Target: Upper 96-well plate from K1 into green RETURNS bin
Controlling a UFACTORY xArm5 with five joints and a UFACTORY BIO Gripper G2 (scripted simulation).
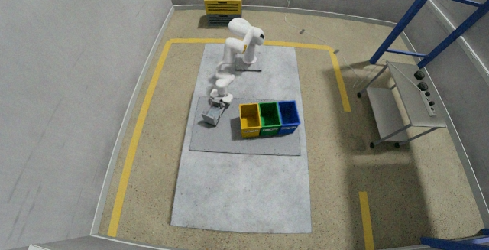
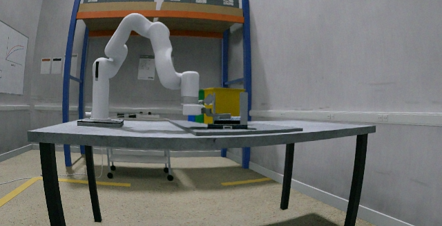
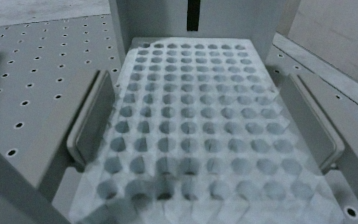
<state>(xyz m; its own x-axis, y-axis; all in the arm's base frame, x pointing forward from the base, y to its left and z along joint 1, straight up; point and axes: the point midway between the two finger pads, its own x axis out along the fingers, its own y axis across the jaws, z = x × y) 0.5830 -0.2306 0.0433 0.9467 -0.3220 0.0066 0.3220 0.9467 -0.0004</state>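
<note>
My gripper is now 20 mm short of the dark plate, 10 mm to the left of it and 20 mm above it. Round my hand: blue bin: 40 mm ahead, 520 mm to the left, 40 mm above; then yellow bin: 80 mm ahead, 260 mm to the left, 40 mm above; then green bin: 60 mm ahead, 390 mm to the left, 40 mm above.
</note>
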